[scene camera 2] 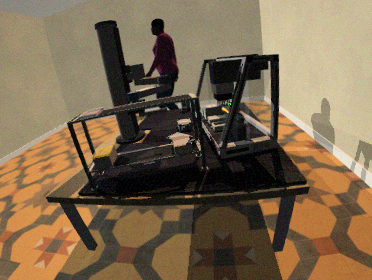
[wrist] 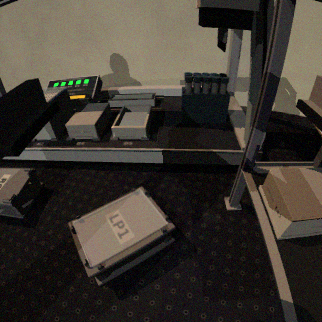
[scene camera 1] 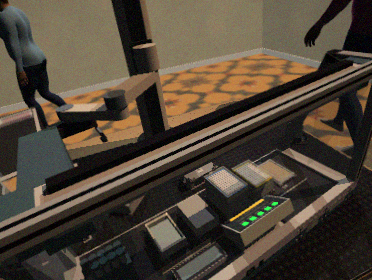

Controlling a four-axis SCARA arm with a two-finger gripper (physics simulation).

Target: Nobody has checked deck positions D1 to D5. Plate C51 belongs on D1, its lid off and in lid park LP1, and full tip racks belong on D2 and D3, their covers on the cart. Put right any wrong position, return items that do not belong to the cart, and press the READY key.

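Frame: origin at the arm's base, x back, y right, z up, level; metres.
Seen in the pictures: gripper, fingertip midpoint: (scene camera 2: pixel 166 106) (wrist: pixel 178 83) (scene camera 1: pixel 84 148); arm's base, origin of the base link: (scene camera 2: pixel 130 137).
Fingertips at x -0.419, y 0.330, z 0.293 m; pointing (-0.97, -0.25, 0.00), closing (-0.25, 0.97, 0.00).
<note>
Pixels of each thing's middle, then the offset from my fingertips to it. "spot": a spot on its surface instead.
- lid park LP1, surface spot: (wrist: pixel 120 225) spot: dx -0.023, dy -0.089, dz -0.222 m
- open-topped tray, body centre: (wrist: pixel 133 119) (scene camera 1: pixel 165 234) (scene camera 2: pixel 222 125) dx -0.309, dy -0.184, dz -0.213 m
- tube rack, surface spot: (wrist: pixel 205 105) spot: dx -0.364, dy -0.005, dz -0.178 m
- park, body centre: (wrist: pixel 5 189) (scene camera 1: pixel 197 172) (scene camera 2: pixel 184 124) dx -0.026, dy -0.406, dz -0.252 m
- cart, surface spot: (scene camera 2: pixel 76 145) spot: dx +0.358, dy +0.368, dz -0.034 m
- yellow-topped rack, body centre: (scene camera 2: pixel 104 151) dx +0.293, dy +0.269, dz -0.122 m
- frame post, body centre: (wrist: pixel 257 128) (scene camera 2: pixel 195 126) dx -0.152, dy +0.084, dz -0.105 m
- brown-topped box, body centre: (wrist: pixel 312 199) (scene camera 2: pixel 182 144) dx -0.085, dy +0.175, dz -0.159 m
My gripper (wrist: pixel 178 83) is open and empty; its dark fingers show at the left and right edges of the wrist view, above and behind lid park LP1 (wrist: pixel 120 225). The LP1 label shows on its pale top; I cannot tell whether a clear lid lies there. On the deck, a flat plate (scene camera 1: pixel 278 170) sits at the far right end; its label and lid are unclear. Beside it are a yellow-rimmed tip rack (scene camera 1: pixel 253 173) and a blue-rimmed tip rack (scene camera 1: pixel 226 181), both with uncovered grids. A grey box (scene camera 1: pixel 194 207) (wrist: pixel 86 124) is on D4 and an open-topped tray (scene camera 1: pixel 165 233) (wrist: pixel 131 124) on D5.
A console (scene camera 1: pixel 257 220) (wrist: pixel 73 87) shows several green lights and a yellow bar. A tube rack (wrist: pixel 205 105) stands right of D5. Another park (wrist: pixel 14 192) is left of LP1. The cart (scene camera 2: pixel 76 145) holds a yellow-topped rack (scene camera 2: pixel 105 153). A frame post (wrist: pixel 256 125) rises beside a brown-topped box (wrist: pixel 295 192).
</note>
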